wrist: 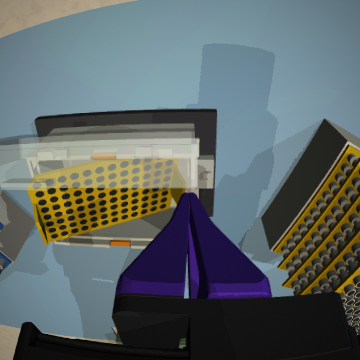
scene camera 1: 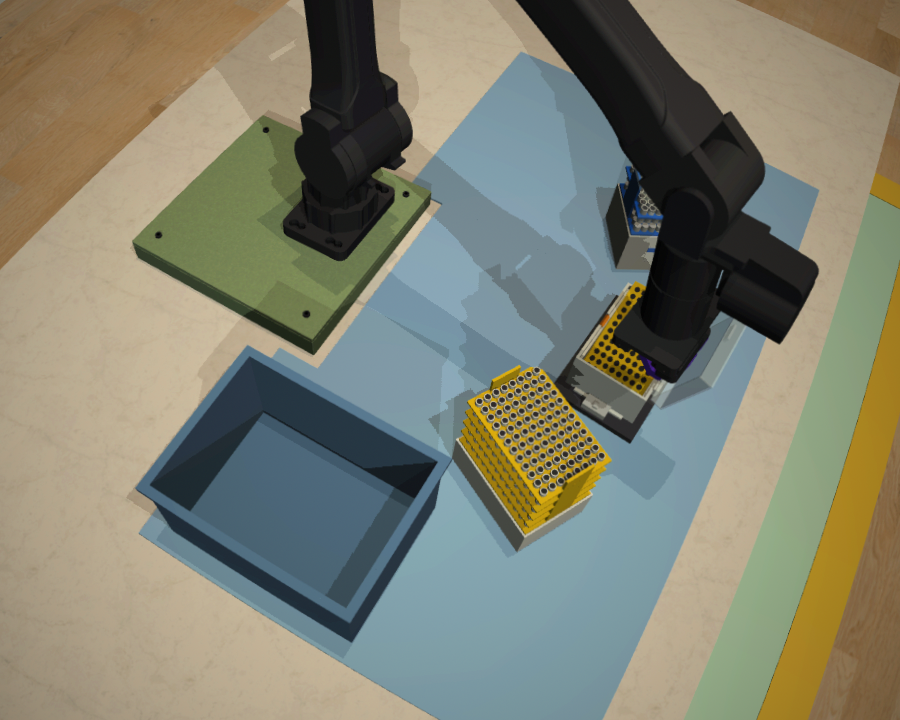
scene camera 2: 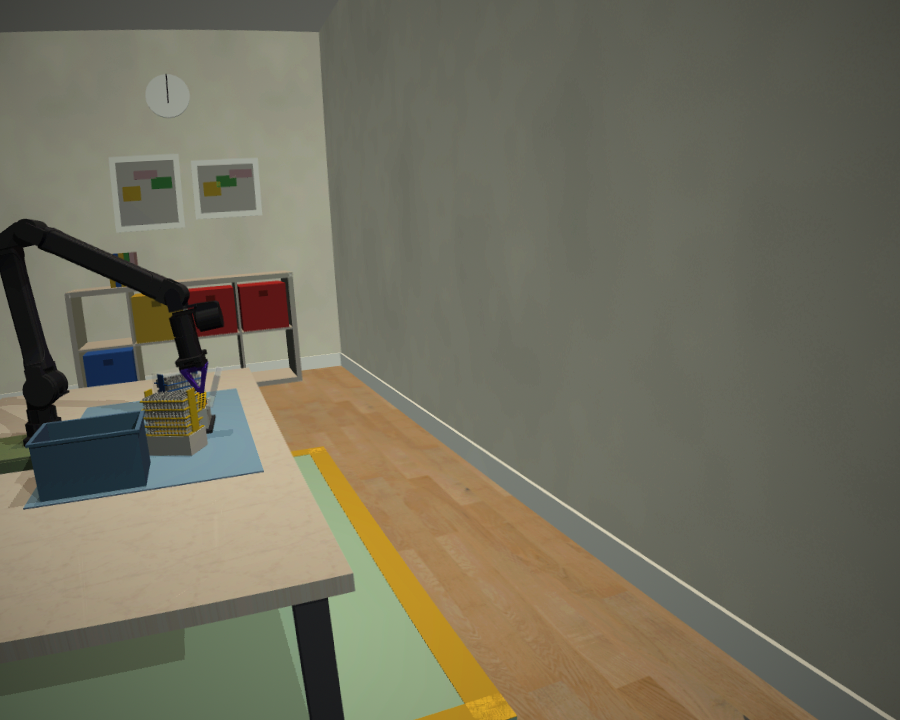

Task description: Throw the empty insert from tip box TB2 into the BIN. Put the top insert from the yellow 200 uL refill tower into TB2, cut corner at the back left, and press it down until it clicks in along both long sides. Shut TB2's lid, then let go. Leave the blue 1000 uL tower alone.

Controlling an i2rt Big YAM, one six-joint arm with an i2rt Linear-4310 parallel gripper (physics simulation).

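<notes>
TB2 (scene camera 1: 611, 385) (wrist: 194, 172) is a pale box with its clear lid (scene camera 1: 709, 367) (wrist: 10, 175) open. Its yellow insert (scene camera 1: 617, 356) (wrist: 100, 205) has open holes and no tips; it lies skewed in the box, with its left end in the wrist view out over the rim. My gripper (scene camera 2: 201, 388) (wrist: 187, 200) is shut and empty, its tips near the insert's right end in the wrist view. Whether they touch it is unclear. The yellow 200 uL tower (scene camera 1: 536, 435) (scene camera 2: 171, 416) (wrist: 325, 215) stands beside TB2 with tips on top. The BIN (scene camera 1: 394, 563) (scene camera 2: 93, 465) stands beyond the tower.
TB2 sits on a dark holder (scene camera 1: 623, 430) (wrist: 207, 120). The blue 1000 uL tower (scene camera 1: 634, 251) (wrist: 15, 225) stands on TB2's other side, partly hidden by the arm. The arm's green base plate (scene camera 1: 217, 210) lies behind the BIN. The blue mat (scene camera 1: 555, 615) lies under these containers.
</notes>
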